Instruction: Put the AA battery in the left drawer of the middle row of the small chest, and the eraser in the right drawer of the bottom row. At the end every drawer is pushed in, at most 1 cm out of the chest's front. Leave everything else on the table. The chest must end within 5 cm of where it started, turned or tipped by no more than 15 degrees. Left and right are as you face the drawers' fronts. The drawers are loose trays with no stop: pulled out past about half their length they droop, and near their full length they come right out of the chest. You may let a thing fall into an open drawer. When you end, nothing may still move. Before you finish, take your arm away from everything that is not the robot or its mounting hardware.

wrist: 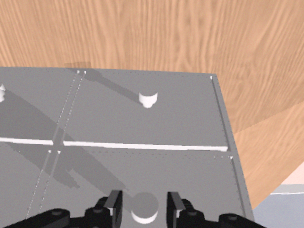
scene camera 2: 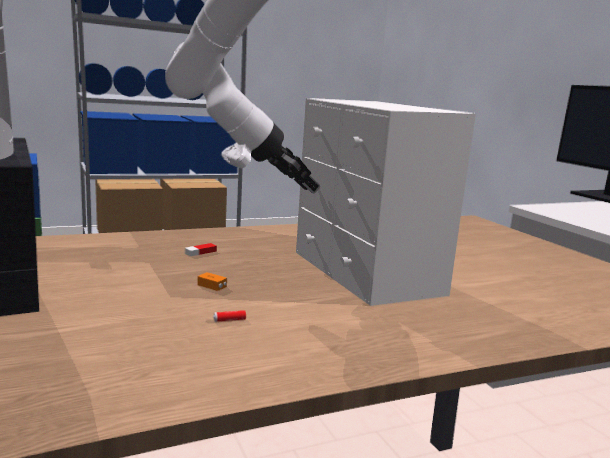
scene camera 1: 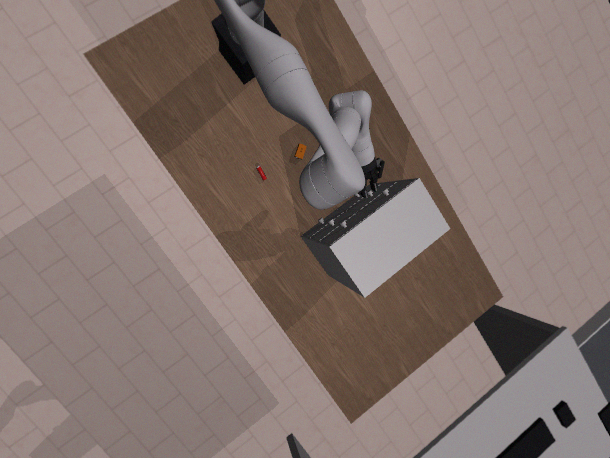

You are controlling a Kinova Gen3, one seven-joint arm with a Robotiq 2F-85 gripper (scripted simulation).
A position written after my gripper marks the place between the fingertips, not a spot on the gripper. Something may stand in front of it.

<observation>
I see my gripper [scene camera 2: 312, 188] and a small chest [scene camera 1: 365, 257].
My gripper also shows in the wrist view [wrist: 144, 205].
</observation>
